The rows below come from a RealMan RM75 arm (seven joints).
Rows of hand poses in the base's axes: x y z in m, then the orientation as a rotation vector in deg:
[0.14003, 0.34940, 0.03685, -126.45, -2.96, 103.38]
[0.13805, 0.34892, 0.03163, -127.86, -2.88, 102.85]
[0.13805, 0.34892, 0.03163, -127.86, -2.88, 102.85]
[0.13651, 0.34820, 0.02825, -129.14, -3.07, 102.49]
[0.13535, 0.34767, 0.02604, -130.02, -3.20, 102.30]
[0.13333, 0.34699, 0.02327, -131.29, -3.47, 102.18]
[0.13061, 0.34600, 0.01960, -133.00, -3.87, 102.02]
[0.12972, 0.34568, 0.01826, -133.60, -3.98, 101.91]
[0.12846, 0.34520, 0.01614, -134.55, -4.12, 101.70]
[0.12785, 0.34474, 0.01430, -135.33, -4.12, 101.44]
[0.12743, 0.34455, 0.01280, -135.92, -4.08, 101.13]
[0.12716, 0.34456, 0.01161, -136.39, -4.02, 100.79]
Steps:
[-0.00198, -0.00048, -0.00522, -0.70, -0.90, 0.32]
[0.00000, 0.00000, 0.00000, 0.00, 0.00, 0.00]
[-0.00154, -0.00072, -0.00338, -0.59, -0.77, 0.49]
[-0.00116, -0.00053, -0.00221, -0.43, -0.50, 0.37]
[-0.00202, -0.00068, -0.00277, -0.66, -0.64, 0.64]
[-0.00272, -0.00099, -0.00367, -0.89, -0.85, 0.89]
[-0.00089, -0.00032, -0.00134, -0.30, -0.32, 0.27]
[-0.00126, -0.00048, -0.00212, -0.47, -0.52, 0.40]
[-0.00061, -0.00046, -0.00184, -0.39, -0.47, 0.23]
[-0.00042, -0.00019, -0.00150, -0.26, -0.41, 0.11]
[-0.00027, 0.00001, -0.00119, -0.18, -0.37, 0.04]

